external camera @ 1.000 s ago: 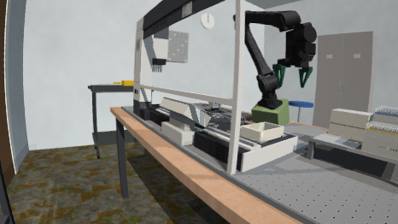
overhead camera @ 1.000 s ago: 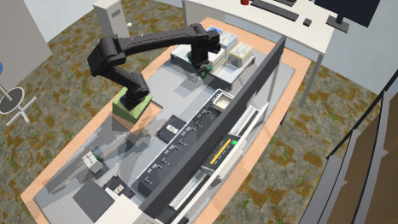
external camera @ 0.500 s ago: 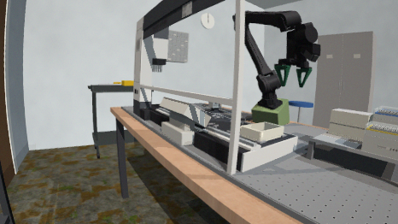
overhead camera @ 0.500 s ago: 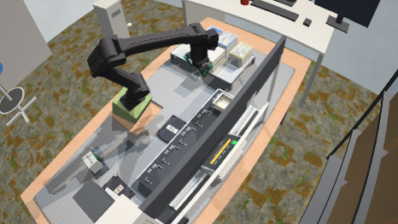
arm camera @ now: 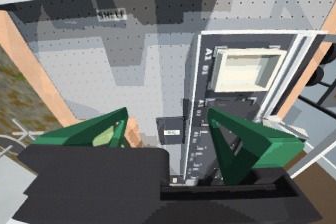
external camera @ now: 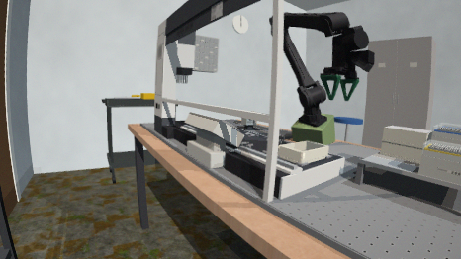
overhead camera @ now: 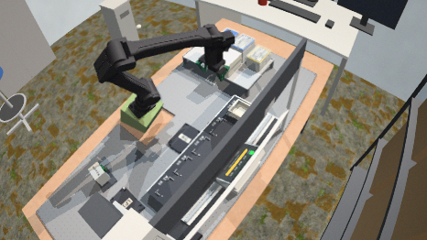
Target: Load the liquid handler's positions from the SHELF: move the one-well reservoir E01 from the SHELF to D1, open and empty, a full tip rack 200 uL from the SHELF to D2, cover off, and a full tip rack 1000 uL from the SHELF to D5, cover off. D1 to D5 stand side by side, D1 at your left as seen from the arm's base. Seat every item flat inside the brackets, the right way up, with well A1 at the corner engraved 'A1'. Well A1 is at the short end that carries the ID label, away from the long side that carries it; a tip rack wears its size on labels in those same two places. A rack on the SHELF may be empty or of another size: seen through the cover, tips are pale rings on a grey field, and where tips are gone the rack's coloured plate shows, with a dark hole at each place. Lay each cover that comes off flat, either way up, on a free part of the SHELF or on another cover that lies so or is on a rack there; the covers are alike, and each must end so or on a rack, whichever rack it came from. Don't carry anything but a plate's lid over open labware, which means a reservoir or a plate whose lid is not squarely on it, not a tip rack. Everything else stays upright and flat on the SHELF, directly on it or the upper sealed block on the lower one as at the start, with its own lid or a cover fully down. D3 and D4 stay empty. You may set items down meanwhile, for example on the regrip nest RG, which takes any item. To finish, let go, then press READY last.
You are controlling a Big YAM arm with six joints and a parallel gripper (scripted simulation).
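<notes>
Now: the blue tip rack 33 cm to the left of my hand, 9 cm below it and 9 cm behind it. From my hand the other things lie so: shelf label 22 cm below, 13 cm behind, 10 cm to the left; then white label 24 cm to the right, 21 cm below, 3 cm ahead; then white sealed block 20 cm to the left, 9 cm below, 8 cm behind.
</notes>
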